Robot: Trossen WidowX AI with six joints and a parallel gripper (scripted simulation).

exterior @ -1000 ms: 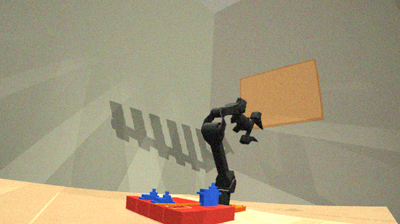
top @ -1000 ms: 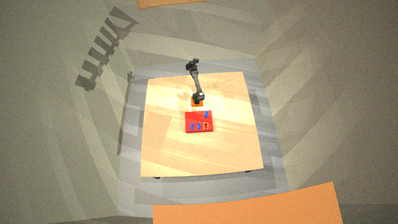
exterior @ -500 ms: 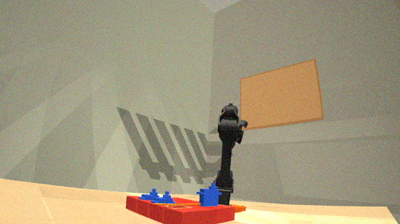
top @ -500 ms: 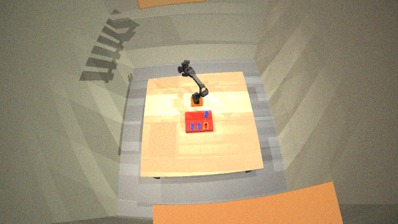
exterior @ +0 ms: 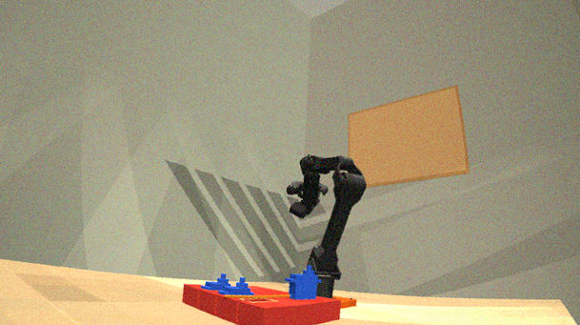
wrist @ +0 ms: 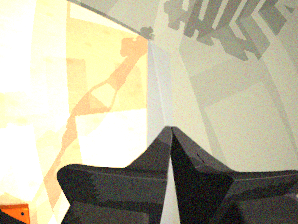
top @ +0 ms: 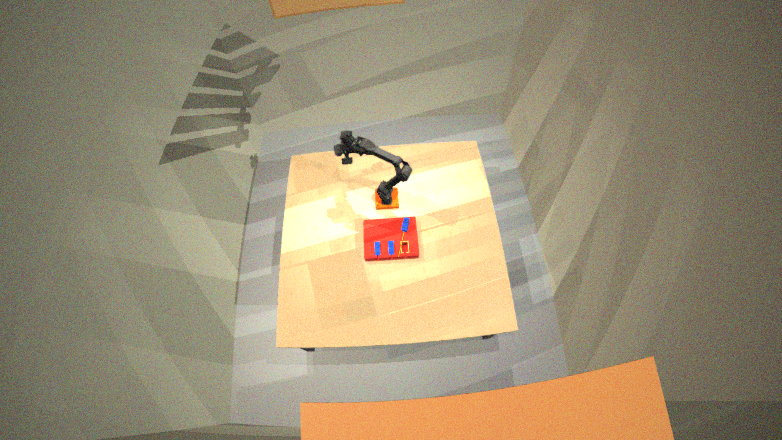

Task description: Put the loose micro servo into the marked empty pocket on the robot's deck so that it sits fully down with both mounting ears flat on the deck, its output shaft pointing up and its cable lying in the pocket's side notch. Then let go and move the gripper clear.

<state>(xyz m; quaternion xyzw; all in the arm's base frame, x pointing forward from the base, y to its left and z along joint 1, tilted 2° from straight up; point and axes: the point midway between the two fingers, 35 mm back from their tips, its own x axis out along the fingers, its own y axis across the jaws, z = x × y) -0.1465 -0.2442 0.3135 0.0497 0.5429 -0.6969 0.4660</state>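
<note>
The red deck is 390 mm ahead of my gripper tip, 280 mm to the left of it and 300 mm below it.
</note>
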